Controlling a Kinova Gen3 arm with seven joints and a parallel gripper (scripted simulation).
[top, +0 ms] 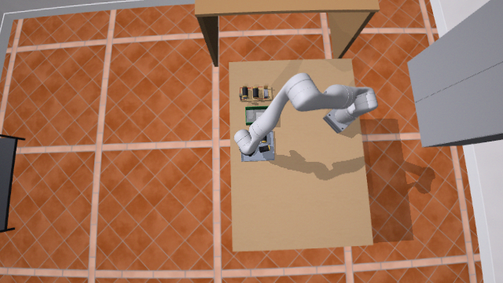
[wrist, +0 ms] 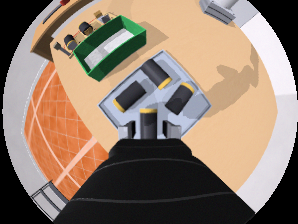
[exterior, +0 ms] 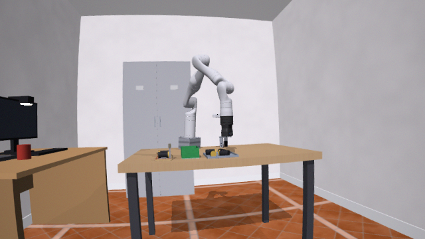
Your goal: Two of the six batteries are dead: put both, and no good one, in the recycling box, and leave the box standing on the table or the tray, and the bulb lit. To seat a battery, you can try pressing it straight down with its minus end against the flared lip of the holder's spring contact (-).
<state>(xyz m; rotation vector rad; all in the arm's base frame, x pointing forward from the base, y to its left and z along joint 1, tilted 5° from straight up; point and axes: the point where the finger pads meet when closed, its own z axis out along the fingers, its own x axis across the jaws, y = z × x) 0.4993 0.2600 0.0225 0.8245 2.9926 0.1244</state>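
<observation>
Now: the grey tray 70 mm below my hand, 30 mm behind it and 20 mm to the right of it. From my hand the other things lie so: green recycling box 210 mm to the right, 60 mm below, 10 mm behind.
</observation>
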